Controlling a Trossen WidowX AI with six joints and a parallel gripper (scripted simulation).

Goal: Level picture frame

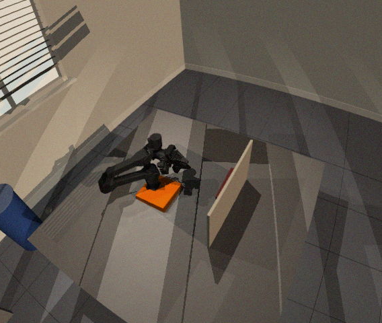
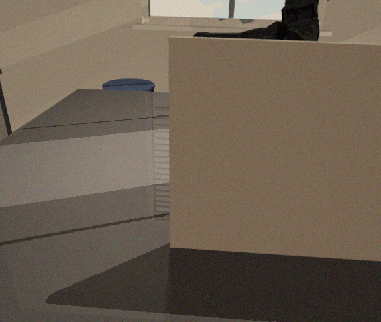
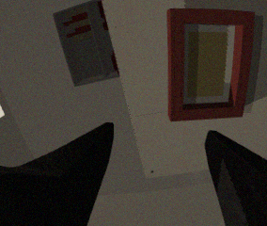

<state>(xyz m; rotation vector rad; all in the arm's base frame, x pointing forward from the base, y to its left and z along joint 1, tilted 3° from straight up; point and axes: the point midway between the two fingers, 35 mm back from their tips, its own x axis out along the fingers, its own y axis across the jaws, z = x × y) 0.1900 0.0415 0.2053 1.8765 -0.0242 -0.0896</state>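
My gripper tip is now 200 mm short of the picture frame and 90 mm above it. From my gripper tip the other things lie so: beige wall panel (210 mm ahead, 10 mm to the right, 100 mm below).
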